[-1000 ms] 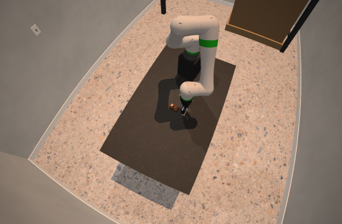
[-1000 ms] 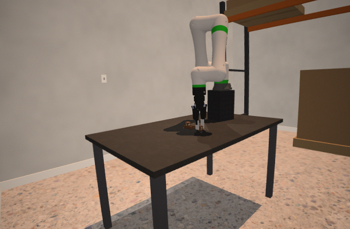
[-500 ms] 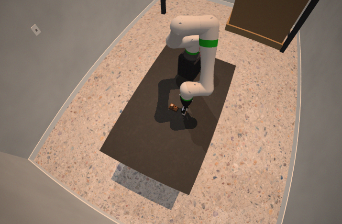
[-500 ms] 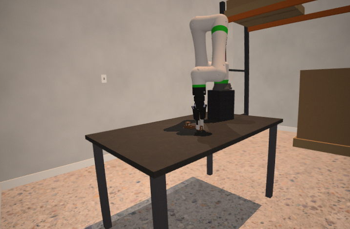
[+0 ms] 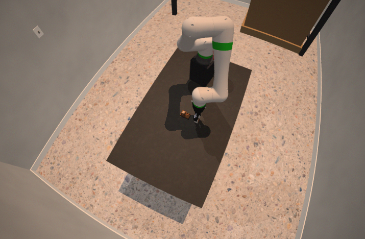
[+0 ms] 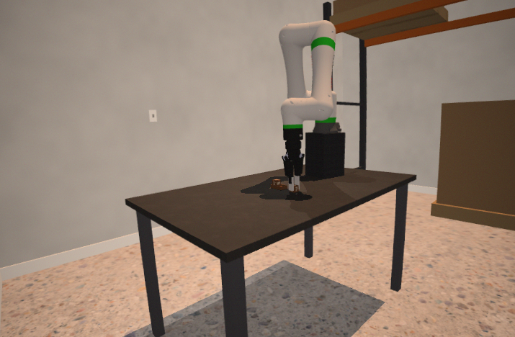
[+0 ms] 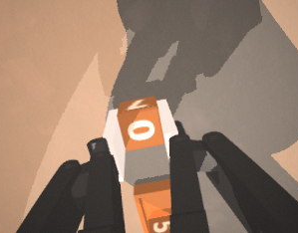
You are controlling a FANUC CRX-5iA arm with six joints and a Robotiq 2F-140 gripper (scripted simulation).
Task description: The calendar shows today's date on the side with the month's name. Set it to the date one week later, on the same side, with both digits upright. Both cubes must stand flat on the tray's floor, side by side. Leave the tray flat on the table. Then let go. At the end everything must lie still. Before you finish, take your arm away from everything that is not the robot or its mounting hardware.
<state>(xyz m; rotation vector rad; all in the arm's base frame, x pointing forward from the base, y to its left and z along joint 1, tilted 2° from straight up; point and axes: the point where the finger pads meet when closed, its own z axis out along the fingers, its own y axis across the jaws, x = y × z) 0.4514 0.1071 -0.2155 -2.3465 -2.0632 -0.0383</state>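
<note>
Right now the brown tray is 20 mm behind my hand, 110 mm to the right of it and 30 mm below it.
</note>
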